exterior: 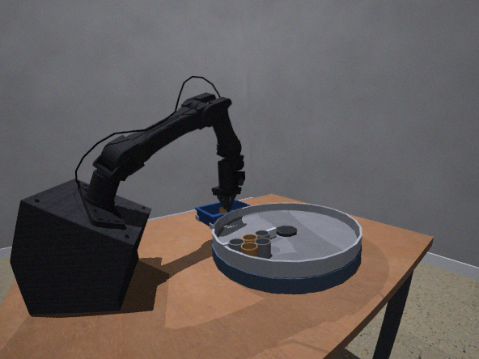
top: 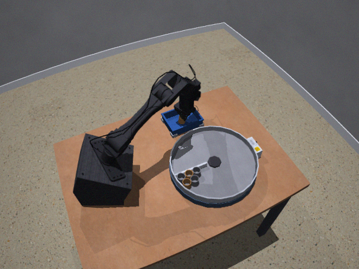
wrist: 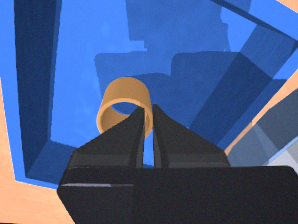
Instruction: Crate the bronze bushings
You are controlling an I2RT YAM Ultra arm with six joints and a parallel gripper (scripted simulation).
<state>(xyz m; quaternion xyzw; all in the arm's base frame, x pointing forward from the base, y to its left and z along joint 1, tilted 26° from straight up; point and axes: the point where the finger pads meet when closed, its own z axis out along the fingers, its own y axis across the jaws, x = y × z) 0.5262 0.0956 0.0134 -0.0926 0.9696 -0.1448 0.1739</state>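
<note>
My hand is 2 cm to the right of the blue crate and 1 cm above it. Also, from my hand: grey turntable (32 cm to the right, 8 cm behind, 1 cm above).
</note>
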